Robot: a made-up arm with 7 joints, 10 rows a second.
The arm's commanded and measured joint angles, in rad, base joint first. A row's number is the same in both.
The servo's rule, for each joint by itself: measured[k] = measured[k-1] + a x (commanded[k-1-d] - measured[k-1]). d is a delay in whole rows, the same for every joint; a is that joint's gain. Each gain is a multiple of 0.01, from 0.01 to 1. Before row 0 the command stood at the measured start. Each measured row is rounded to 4 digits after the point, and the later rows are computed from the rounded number. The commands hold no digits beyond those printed.
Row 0, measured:
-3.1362, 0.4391, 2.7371, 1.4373, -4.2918, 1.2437, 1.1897
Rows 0 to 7, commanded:
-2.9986, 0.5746, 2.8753, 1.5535, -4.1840, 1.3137, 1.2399
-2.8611, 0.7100, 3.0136, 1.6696, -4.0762, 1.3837, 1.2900
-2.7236, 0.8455, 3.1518, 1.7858, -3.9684, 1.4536, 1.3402
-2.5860, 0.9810, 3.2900, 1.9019, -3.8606, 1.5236, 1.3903
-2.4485, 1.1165, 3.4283, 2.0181, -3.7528, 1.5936, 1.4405
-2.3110, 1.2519, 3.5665, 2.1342, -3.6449, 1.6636, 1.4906
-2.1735, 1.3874, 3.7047, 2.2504, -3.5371, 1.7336, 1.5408
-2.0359, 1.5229, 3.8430, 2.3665, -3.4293, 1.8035, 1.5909
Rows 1 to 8, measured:
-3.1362, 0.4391, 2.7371, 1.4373, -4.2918, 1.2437, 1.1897
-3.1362, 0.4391, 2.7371, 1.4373, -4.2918, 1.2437, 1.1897
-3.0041, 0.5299, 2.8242, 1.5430, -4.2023, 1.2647, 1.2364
-2.8668, 0.6506, 2.9435, 1.6582, -4.0976, 1.3004, 1.2862
-2.7293, 0.7812, 3.0747, 1.7743, -3.9904, 1.3464, 1.3364
-2.5917, 0.9151, 3.2103, 1.8904, -3.8827, 1.3996, 1.3865
-2.4542, 1.0500, 3.3476, 2.0066, -3.7749, 1.4578, 1.4367
-2.3167, 1.1853, 3.4855, 2.1227, -3.6670, 1.5195, 1.4868
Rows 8 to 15, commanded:
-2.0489, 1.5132, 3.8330, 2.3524, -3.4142, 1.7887, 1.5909
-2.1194, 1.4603, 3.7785, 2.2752, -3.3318, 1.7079, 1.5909
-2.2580, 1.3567, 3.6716, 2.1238, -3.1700, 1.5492, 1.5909
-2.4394, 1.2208, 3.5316, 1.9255, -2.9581, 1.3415, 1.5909
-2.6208, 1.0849, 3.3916, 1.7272, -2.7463, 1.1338, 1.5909
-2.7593, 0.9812, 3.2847, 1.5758, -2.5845, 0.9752, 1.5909
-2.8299, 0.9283, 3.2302, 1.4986, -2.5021, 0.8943, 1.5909
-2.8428, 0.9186, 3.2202, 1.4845, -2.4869, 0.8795, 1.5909
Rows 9 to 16, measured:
-2.1792, 1.3207, 3.6236, 2.2389, -3.5592, 1.5837, 1.5370
-2.0416, 1.4562, 3.7618, 2.3550, -3.4514, 1.6496, 1.5871
-2.0486, 1.4944, 3.8067, 2.3526, -3.4205, 1.6913, 1.5906
-2.1166, 1.4716, 3.7889, 2.2822, -3.3469, 1.6963, 1.5909
-2.2523, 1.3946, 3.7150, 2.1381, -3.2001, 1.6522, 1.5909
-2.4319, 1.2782, 3.5995, 1.9446, -2.9992, 1.5590, 1.5909
-2.6132, 1.1487, 3.4685, 1.7468, -2.7893, 1.4314, 1.5909
-2.7535, 1.0365, 3.3527, 1.5912, -2.6193, 1.2945, 1.5909

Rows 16 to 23, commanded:
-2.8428, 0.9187, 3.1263, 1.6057, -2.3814, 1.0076, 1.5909
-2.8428, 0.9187, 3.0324, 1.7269, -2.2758, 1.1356, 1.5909
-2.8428, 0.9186, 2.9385, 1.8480, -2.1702, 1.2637, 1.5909
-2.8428, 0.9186, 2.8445, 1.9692, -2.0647, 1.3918, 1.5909
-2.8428, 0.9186, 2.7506, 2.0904, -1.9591, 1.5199, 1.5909
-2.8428, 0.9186, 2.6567, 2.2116, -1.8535, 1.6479, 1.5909
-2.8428, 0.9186, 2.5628, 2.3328, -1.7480, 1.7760, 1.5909
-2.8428, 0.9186, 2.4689, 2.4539, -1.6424, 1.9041, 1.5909
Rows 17 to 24, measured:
-2.8268, 0.9640, 3.2755, 1.5069, -2.5220, 1.1744, 1.5909
-2.8422, 0.9336, 3.2407, 1.4865, -2.4929, 1.0859, 1.5909
-2.8428, 0.9236, 3.1686, 1.5950, -2.4004, 1.0624, 1.5909
-2.8428, 0.9203, 3.0828, 1.7150, -2.2970, 1.0844, 1.5909
-2.8428, 0.9192, 2.9919, 1.8360, -2.1918, 1.1382, 1.5909
-2.8428, 0.9188, 2.8990, 1.9572, -2.0863, 1.2143, 1.5909
-2.8428, 0.9187, 2.8055, 2.0784, -1.9807, 1.3060, 1.5909
-2.8428, 0.9186, 2.7118, 2.1996, -1.8751, 1.4086, 1.5909

